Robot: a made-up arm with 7 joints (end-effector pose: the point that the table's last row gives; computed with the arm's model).
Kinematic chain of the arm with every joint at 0, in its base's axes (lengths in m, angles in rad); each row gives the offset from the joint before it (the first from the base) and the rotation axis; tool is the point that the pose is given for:
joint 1: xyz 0 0 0.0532 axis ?
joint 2: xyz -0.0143 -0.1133 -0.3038 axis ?
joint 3: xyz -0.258 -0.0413 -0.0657 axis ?
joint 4: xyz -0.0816 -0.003 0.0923 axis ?
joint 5: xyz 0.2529 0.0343 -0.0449 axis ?
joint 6: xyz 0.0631 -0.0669 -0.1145 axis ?
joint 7: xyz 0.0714 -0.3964 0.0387 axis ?
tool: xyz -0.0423 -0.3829 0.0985
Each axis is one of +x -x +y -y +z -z.
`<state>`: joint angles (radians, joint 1 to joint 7).
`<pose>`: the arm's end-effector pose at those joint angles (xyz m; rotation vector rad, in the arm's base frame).
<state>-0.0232 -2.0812 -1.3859 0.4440 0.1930 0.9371 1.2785</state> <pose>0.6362 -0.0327 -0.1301 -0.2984 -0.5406 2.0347</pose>
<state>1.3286 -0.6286 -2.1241 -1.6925 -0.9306 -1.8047 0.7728</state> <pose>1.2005 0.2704 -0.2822 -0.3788 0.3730 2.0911</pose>
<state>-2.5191 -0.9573 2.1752 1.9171 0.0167 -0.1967 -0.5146</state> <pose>0.6777 0.7050 0.0146 -2.2162 0.8677 -0.2452</pose>
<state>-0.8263 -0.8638 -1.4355 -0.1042 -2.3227 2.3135 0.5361</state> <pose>0.0086 -0.3580 0.0914 0.2704 -2.2071 1.5318</pose>
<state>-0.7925 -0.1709 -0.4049 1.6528 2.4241 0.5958 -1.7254</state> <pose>-0.6626 0.2532 0.5244 -0.9646 -0.0129 -0.7989</pose>
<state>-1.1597 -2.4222 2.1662 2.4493 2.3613 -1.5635 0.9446</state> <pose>-0.6331 0.2971 -1.2093 2.2387 1.1037 1.0985</pose>
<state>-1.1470 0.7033 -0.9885 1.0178 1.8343 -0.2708 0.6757</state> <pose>0.2490 -0.6011 0.1583 -0.6206 0.1124 0.1164</pose>
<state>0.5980 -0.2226 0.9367 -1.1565 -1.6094 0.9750 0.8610</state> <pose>-0.1697 0.1174 -0.6775 2.0461 0.0440 -1.1980</pose>
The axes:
joint 1: +z
joint 2: -z
joint 3: -y
joint 4: +z
joint 5: -x
joint 6: -z
joint 7: -y

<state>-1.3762 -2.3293 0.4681 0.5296 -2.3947 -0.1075 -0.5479</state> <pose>-0.7140 0.4252 -0.7886 1.7087 1.5966 1.9392</pose>
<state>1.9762 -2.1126 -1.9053 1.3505 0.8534 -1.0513 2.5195</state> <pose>0.9284 -0.3138 -0.8708 -0.8686 2.7675 1.0656</pose>
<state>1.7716 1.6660 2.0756 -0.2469 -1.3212 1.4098 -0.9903</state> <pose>0.3308 0.0366 -0.6413 1.3867 0.1032 1.2102</pose>
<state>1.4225 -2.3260 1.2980 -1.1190 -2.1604 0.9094 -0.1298</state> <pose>0.1427 -0.4305 -0.3417 0.1904 -2.5050 -0.1807</pose>
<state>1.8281 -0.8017 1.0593 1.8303 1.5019 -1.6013 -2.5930</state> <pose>-0.1121 -1.0441 -0.5891 -0.0184 -1.1649 -0.4998</pose>
